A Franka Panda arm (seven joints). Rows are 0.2 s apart.
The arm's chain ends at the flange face. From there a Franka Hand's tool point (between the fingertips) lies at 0.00 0.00 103.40 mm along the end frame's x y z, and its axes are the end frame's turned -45 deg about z.
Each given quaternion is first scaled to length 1.
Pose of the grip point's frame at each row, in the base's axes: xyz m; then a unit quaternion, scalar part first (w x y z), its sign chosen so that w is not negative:
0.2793 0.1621 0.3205 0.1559 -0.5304 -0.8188 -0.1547
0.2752 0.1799 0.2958 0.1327 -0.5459 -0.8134 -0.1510
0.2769 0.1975 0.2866 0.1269 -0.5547 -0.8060 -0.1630
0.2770 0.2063 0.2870 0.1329 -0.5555 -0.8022 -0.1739
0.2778 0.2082 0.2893 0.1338 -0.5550 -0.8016 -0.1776
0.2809 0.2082 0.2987 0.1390 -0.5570 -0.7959 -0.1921
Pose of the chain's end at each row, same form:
0.2887 0.1188 0.4139 0.2032 -0.8034 -0.5535 -0.0833
0.2805 0.1395 0.3908 0.1804 -0.8156 -0.5426 -0.0887
0.2794 0.1558 0.3812 0.1796 -0.8209 -0.5324 -0.1020
0.2791 0.1622 0.3805 0.1893 -0.8202 -0.5286 -0.1098
0.2796 0.1634 0.3825 0.1916 -0.8195 -0.5282 -0.1129
0.2817 0.1606 0.3905 0.2019 -0.8192 -0.5222 -0.1243

